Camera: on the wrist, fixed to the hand. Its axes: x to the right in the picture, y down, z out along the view.
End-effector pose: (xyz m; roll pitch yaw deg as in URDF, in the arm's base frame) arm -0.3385 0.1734 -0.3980 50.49 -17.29 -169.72
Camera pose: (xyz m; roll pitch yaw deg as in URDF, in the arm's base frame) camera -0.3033 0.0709 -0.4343 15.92 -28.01 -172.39
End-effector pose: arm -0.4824 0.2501 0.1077 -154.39 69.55 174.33
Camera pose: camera -0.5321 0.3401 0.1576 156.72 80.02 160.62
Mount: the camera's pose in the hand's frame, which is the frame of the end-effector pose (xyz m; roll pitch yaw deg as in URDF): -0.0264 0.0452 -0.1016 -36.12 -8.64 6.83
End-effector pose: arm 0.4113 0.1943 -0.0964 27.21 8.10 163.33
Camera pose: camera 0.4209 0.1010 -0.1617 -8.30 -2.70 165.39
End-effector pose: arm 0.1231 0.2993 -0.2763 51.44 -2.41 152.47
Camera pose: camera 0.0957 0.1922 -0.3054 16.19 -13.10 149.87
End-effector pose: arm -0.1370 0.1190 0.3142 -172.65 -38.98 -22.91
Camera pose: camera -0.2335 0.0970 0.3714 155.36 -29.34 -29.32
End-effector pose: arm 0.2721 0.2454 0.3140 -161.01 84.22 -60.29
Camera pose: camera 0.2451 0.1398 0.3485 21.29 84.16 157.43
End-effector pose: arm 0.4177 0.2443 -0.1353 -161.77 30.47 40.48
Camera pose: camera 0.4807 0.1998 -0.0509 159.76 40.73 35.58
